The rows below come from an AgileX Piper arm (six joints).
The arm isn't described. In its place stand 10 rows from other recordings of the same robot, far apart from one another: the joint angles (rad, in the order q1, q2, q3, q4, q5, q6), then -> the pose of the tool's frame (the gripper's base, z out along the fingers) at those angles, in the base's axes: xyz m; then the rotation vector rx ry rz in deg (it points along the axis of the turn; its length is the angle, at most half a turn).
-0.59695 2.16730 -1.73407 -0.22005 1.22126 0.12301 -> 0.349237 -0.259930 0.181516 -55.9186 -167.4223 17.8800
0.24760 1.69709 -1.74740 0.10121 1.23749 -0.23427 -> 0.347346 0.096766 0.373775 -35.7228 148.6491 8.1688
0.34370 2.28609 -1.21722 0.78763 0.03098 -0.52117 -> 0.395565 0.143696 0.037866 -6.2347 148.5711 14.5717
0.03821 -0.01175 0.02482 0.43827 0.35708 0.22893 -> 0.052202 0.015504 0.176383 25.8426 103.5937 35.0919
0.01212 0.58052 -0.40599 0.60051 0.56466 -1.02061 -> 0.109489 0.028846 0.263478 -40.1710 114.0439 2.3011
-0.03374 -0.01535 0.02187 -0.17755 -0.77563 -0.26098 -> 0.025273 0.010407 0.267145 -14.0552 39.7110 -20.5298
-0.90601 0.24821 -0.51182 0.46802 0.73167 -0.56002 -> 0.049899 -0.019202 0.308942 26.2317 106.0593 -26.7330
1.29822 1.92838 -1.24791 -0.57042 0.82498 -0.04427 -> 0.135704 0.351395 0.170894 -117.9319 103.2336 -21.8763
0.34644 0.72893 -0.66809 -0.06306 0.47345 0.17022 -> 0.139359 0.047529 0.329229 -12.4163 115.4607 15.0747
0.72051 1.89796 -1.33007 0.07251 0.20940 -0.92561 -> 0.322244 0.284744 0.223675 -92.1207 91.0679 -3.1213
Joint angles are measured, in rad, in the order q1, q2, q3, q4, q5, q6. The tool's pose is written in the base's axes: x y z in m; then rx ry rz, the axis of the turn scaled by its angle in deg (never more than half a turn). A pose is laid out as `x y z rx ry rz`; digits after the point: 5 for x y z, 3 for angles.
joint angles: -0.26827 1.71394 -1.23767 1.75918 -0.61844 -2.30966
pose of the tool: 0.35625 -0.15168 0.28496 7.314 124.704 -62.514
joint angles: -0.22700 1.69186 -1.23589 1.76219 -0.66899 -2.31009
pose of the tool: 0.35483 -0.13883 0.29304 7.405 123.844 -63.700
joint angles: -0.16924 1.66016 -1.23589 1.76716 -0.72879 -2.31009
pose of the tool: 0.35246 -0.12053 0.30504 7.352 122.345 -64.564
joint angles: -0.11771 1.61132 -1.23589 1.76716 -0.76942 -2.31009
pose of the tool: 0.34609 -0.10345 0.32298 7.230 119.661 -64.552
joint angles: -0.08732 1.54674 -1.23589 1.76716 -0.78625 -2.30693
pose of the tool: 0.33429 -0.09267 0.34556 8.109 116.078 -63.579
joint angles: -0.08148 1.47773 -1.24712 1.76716 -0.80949 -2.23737
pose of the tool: 0.31749 -0.09075 0.37200 14.797 110.815 -60.950
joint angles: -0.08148 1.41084 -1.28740 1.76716 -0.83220 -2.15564
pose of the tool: 0.29889 -0.09062 0.40549 22.616 103.669 -57.209
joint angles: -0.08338 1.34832 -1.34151 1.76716 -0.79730 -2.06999
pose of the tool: 0.28160 -0.08761 0.44146 27.440 95.310 -50.340
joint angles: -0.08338 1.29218 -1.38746 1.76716 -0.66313 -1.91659
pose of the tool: 0.26903 -0.07762 0.47452 29.024 85.833 -36.665
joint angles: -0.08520 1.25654 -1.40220 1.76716 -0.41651 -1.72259
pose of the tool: 0.26692 -0.05904 0.49498 25.156 78.781 -17.700
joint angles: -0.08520 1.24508 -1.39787 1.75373 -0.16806 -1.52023
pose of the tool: 0.27010 -0.03809 0.50250 20.288 75.505 0.814
